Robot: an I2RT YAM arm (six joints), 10 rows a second.
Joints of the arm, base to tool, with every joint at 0 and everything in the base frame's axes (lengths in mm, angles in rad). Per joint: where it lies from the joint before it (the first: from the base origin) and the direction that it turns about. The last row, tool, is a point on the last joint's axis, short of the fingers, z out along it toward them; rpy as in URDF.
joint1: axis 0 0 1 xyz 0 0 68
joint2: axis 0 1 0 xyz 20 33.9 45.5
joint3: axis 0 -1 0 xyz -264 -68.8 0
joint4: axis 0 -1 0 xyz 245 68.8 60
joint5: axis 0 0 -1 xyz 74 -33.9 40.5
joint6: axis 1 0 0 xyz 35.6 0 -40.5
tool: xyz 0 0 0 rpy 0 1.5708 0
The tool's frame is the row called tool.
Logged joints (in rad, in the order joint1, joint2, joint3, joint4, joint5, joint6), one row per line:
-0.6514 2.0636 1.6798 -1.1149 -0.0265 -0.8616
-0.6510 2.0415 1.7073 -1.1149 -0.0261 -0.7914
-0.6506 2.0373 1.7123 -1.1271 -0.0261 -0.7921
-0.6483 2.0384 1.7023 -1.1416 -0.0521 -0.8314
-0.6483 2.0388 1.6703 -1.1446 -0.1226 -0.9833
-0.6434 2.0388 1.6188 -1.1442 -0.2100 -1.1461
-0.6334 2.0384 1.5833 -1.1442 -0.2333 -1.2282
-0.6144 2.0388 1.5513 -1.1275 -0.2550 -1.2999
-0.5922 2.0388 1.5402 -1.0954 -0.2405 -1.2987
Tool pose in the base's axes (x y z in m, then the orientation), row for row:
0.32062 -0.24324 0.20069 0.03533 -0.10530 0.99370 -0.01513
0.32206 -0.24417 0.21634 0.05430 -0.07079 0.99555 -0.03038
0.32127 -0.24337 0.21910 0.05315 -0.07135 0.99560 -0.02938
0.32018 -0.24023 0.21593 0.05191 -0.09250 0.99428 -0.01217
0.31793 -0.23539 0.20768 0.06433 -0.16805 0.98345 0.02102
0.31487 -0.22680 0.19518 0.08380 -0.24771 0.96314 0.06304
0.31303 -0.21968 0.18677 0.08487 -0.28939 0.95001 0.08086
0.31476 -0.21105 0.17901 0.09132 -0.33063 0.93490 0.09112
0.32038 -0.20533 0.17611 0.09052 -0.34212 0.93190 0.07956
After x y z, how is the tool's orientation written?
As a quaternion, w x y z.
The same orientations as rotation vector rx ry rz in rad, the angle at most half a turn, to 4 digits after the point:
-0.3236 3.0535 -0.0465
-0.2150 3.0239 -0.0923
-0.2169 3.0262 -0.0893
-0.2814 3.0244 -0.0370
-0.5074 2.9691 0.0635
-0.7392 2.8743 0.1881
-0.8631 2.8333 0.2412
-0.9823 2.7777 0.2707
-1.0170 2.7701 0.2365

